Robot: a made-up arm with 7 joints.
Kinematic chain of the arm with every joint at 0, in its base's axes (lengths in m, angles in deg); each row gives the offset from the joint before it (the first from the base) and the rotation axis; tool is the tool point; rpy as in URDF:
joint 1: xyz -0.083 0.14 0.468 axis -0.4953 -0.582 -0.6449
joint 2: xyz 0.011 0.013 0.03 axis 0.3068 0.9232 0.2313
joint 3: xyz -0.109 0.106 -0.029 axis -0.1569 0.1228 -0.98
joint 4: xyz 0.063 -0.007 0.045 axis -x
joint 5: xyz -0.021 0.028 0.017 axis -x
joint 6: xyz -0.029 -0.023 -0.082 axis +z
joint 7: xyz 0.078 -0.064 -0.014 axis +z
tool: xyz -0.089 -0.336 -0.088 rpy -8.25 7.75 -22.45
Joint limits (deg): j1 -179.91..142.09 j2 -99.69..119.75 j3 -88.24..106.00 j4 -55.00..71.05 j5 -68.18..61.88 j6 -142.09..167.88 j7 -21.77..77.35
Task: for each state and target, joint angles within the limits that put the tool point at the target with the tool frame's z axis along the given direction. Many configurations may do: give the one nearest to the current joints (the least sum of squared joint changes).
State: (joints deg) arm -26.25 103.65 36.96 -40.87 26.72 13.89 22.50
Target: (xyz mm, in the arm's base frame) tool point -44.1 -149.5 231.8 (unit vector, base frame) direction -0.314 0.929 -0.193
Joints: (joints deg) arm -54.27 119.75 72.97 -23.81 47.32 36.07 57.48
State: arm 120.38 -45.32 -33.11 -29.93 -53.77 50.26 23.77
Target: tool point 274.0 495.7 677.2 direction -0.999 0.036 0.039
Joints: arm 87.70 -28.81 -11.01 -34.45 -43.60 85.71 49.95
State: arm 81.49 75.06 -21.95 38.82 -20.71 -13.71 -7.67
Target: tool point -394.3 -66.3 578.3 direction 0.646 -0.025 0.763
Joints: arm 67.08 100.43 -26.47 42.05 -5.55 -59.82 17.71
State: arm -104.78 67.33 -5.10 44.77 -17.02 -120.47 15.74
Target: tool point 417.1 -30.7 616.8 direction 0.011 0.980 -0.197
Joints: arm -107.34 92.83 9.69 46.65 -36.11 -86.97 -21.77
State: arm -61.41 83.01 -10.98 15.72 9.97 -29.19 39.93
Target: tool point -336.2 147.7 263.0 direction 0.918 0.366 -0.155
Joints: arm -60.92 59.30 -20.81 -25.50 10.22 -21.89 58.41
